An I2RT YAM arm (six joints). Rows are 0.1 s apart.
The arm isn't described. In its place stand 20 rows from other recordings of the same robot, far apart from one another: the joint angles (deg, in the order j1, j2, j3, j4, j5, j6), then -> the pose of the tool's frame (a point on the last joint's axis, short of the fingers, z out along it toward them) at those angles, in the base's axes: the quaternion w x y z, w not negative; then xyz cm.
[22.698, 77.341, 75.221, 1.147, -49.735, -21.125] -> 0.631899 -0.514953 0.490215 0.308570 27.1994 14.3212 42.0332
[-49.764, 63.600, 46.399, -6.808, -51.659, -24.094] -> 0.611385 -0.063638 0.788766 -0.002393 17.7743 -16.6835 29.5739
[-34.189, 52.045, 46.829, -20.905, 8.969, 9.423] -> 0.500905 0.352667 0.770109 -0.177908 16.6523 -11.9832 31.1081
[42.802, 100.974, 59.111, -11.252, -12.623, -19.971] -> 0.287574 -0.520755 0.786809 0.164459 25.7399 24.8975 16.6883
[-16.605, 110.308, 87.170, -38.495, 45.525, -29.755] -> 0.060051 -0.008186 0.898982 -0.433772 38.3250 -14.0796 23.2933
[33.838, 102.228, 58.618, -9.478, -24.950, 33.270] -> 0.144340 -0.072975 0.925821 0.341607 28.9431 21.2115 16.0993
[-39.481, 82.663, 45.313, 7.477, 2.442, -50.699] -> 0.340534 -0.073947 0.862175 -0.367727 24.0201 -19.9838 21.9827
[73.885, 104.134, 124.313, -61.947, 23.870, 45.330] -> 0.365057 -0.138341 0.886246 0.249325 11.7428 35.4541 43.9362
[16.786, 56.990, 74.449, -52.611, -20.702, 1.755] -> 0.421466 -0.196250 0.854852 0.230392 16.8332 6.3923 40.3848
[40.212, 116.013, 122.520, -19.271, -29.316, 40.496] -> 0.332119 -0.156060 0.756284 0.541642 35.1370 31.9883 41.4927
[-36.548, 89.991, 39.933, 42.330, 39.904, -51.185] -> 0.267718 0.132469 0.730773 -0.613799 24.6400 -21.1074 21.4559
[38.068, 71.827, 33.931, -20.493, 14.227, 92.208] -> 0.221744 0.464537 0.834841 0.195132 18.2316 13.1677 16.8787
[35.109, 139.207, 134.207, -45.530, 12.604, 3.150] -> 0.350955 -0.221925 0.909630 0.012371 44.4819 30.3233 24.0454
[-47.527, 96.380, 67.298, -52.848, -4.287, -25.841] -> 0.078679 0.184936 0.979521 -0.012087 20.9927 -22.5370 20.0801
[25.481, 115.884, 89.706, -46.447, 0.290, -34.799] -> 0.150342 -0.496022 0.855068 -0.014762 37.4094 17.8082 19.2180
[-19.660, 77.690, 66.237, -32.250, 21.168, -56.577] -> 0.199763 -0.217682 0.880207 -0.371409 27.1826 -11.0765 30.7524
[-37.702, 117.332, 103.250, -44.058, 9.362, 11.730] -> 0.248917 0.421069 0.861228 -0.137937 35.3331 -28.0424 25.3930
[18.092, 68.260, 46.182, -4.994, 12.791, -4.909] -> 0.526192 -0.112029 0.842234 -0.034842 25.7774 7.5922 27.2759
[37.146, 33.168, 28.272, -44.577, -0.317, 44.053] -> 0.261277 0.055554 0.936460 0.227355 9.5100 7.2292 21.3500
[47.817, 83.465, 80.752, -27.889, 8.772, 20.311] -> 0.446438 -0.169100 0.850273 0.221663 22.6622 24.1994 36.8540
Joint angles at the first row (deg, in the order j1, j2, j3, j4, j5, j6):
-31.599 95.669 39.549 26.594 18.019 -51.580
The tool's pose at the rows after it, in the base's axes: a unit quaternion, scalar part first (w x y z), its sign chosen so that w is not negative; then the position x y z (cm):
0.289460 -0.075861 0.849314 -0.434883 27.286 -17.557 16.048
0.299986 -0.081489 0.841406 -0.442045 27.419 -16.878 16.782
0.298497 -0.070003 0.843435 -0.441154 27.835 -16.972 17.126
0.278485 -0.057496 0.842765 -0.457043 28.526 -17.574 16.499
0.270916 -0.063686 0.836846 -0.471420 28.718 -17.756 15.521
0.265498 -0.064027 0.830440 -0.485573 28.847 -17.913 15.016
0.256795 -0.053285 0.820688 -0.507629 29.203 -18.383 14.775
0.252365 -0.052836 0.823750 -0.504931 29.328 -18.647 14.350
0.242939 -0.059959 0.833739 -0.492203 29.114 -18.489 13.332
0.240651 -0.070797 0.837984 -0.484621 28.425 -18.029 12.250
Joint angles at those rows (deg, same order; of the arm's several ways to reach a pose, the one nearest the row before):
-30.802 94.045 39.481 26.015 18.132 -51.846
-29.590 92.443 39.124 26.387 18.632 -52.150
-29.267 92.715 40.590 24.782 19.655 -50.794
-29.268 95.764 42.143 26.000 22.886 -51.046
-29.268 98.171 41.435 30.152 24.026 -52.951
-29.268 99.727 41.073 33.271 25.334 -54.263
-29.421 101.696 41.697 36.469 27.924 -55.356
-29.707 102.819 42.164 36.440 27.833 -55.256
-29.711 103.862 41.480 35.834 27.226 -54.968
-29.706 104.410 39.024 37.868 26.231 -55.454

